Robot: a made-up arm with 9 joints. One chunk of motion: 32 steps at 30 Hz.
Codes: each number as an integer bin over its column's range. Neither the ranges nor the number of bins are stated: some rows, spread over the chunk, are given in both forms.
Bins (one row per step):
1: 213 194 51 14 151 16 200 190 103
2: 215 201 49 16 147 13 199 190 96
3: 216 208 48 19 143 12 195 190 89
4: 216 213 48 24 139 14 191 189 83
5: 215 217 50 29 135 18 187 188 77
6: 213 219 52 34 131 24 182 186 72
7: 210 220 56 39 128 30 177 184 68
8: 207 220 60 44 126 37 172 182 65
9: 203 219 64 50 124 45 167 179 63
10: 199 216 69 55 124 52 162 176 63
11: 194 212 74 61 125 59 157 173 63
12: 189 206 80 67 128 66 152 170 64
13: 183 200 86 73 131 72 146 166 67
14: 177 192 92 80 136 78 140 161 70
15: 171 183 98 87 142 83 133 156 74
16: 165 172 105 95 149 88 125 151 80
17: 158 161 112 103 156 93 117 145 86
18: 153 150 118 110 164 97 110 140 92
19: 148 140 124 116 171 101 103 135 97
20: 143 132 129 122 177 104 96 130 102
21: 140 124 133 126 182 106 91 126 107
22: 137 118 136 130 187 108 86 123 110
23: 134 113 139 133 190 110 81 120 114
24: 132 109 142 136 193 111 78 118 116
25: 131 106 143 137 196 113 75 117 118
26: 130 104 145 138 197 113 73 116 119
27: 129 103 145 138 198 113 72 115 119
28: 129 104 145 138 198 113 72 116 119
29: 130 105 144 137 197 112 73 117 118
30: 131 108 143 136 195 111 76 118 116
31: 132 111 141 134 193 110 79 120 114
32: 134 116 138 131 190 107 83 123 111
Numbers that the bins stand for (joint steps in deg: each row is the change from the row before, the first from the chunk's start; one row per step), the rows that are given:
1: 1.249 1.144 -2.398 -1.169 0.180 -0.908 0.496 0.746 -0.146
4: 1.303 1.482 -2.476 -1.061 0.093 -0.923 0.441 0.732 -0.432
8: 1.140 1.607 -2.163 -0.845 -0.001 -0.749 0.325 0.638 -0.690
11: 0.905 1.464 -1.797 -0.662 -0.008 -0.581 0.234 0.517 -0.718
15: 0.488 0.948 -1.170 -0.382 0.115 -0.399 0.088 0.288 -0.561
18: 0.162 0.361 -0.648 -0.134 0.273 -0.292 -0.051 0.073 -0.303
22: -0.128 -0.209 -0.178 0.082 0.439 -0.208 -0.197 -0.156 -0.045
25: -0.237 -0.423 0.005 0.157 0.504 -0.170 -0.264 -0.236 0.069
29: -0.255 -0.441 0.031 0.157 0.511 -0.178 -0.276 -0.236 0.069
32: -0.182 -0.245 -0.126 0.093 0.461 -0.216 -0.215 -0.156 -0.031
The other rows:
2: 1.285 1.269 -2.450 -1.147 0.151 -0.931 0.490 0.746 -0.246
3: 1.303 1.393 -2.476 -1.115 0.122 -0.939 0.465 0.746 -0.346
5: 1.285 1.553 -2.424 -1.007 0.064 -0.893 0.417 0.719 -0.518
6: 1.249 1.589 -2.372 -0.953 0.035 -0.847 0.386 0.692 -0.589
7: 1.195 1.607 -2.267 -0.899 0.014 -0.802 0.356 0.665 -0.647
9: 1.068 1.589 -2.058 -0.781 -0.015 -0.688 0.295 0.598 -0.718
10: 0.995 1.536 -1.928 -0.727 -0.015 -0.634 0.265 0.557 -0.718
12: 0.814 1.358 -1.641 -0.597 0.014 -0.528 0.204 0.477 -0.704
13: 0.706 1.251 -1.484 -0.533 0.035 -0.482 0.167 0.423 -0.661
14: 0.597 1.108 -1.327 -0.457 0.071 -0.437 0.131 0.356 -0.618
16: 0.379 0.752 -0.988 -0.295 0.165 -0.361 0.040 0.221 -0.475
17: 0.253 0.556 -0.805 -0.209 0.216 -0.322 -0.009 0.140 -0.389
19: 0.071 0.183 -0.491 -0.069 0.324 -0.262 -0.094 0.006 -0.232
20: -0.019 0.040 -0.361 -0.004 0.367 -0.239 -0.136 -0.061 -0.160
21: -0.074 -0.102 -0.256 0.039 0.403 -0.224 -0.167 -0.115 -0.088
23: -0.182 -0.298 -0.100 0.114 0.461 -0.193 -0.228 -0.196 0.012
24: -0.218 -0.369 -0.021 0.147 0.483 -0.186 -0.246 -0.223 0.040
26: -0.255 -0.458 0.057 0.168 0.511 -0.170 -0.276 -0.250 0.083
27: -0.273 -0.476 0.057 0.168 0.519 -0.170 -0.282 -0.263 0.083
28: -0.273 -0.458 0.057 0.168 0.519 -0.170 -0.282 -0.250 0.083
30: -0.237 -0.387 0.005 0.147 0.497 -0.186 -0.258 -0.223 0.040
31: -0.218 -0.334 -0.047 0.125 0.483 -0.193 -0.240 -0.196 0.012

